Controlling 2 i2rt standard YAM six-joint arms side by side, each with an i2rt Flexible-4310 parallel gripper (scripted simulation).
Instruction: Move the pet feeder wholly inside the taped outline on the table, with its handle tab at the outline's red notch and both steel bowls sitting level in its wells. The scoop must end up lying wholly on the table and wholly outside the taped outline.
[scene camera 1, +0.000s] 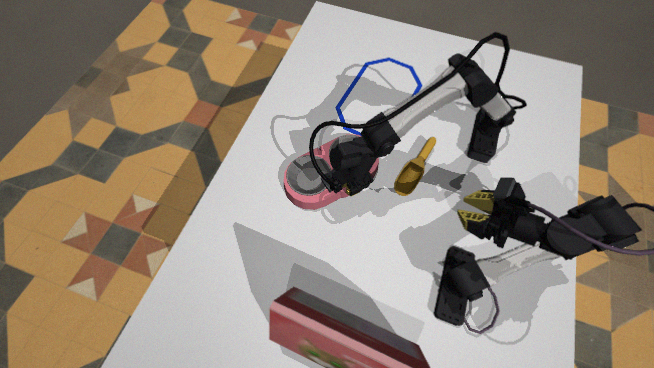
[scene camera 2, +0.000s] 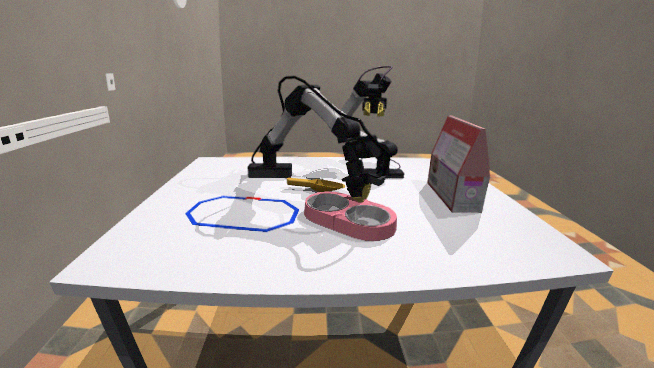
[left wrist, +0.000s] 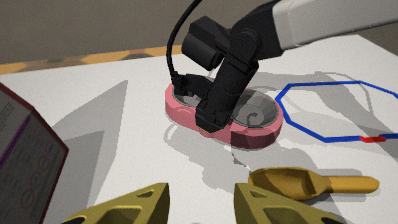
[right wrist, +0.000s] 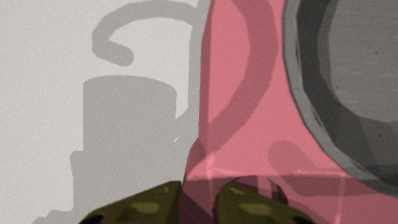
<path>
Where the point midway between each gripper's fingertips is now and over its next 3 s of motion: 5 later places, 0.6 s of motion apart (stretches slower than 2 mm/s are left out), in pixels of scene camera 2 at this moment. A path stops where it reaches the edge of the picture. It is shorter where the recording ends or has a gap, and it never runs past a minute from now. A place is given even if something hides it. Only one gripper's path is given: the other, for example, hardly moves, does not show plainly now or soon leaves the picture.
My right gripper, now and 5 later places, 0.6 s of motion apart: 362, 201; 360, 201; 346, 200; 330, 199; 313, 198; 296, 197
</path>
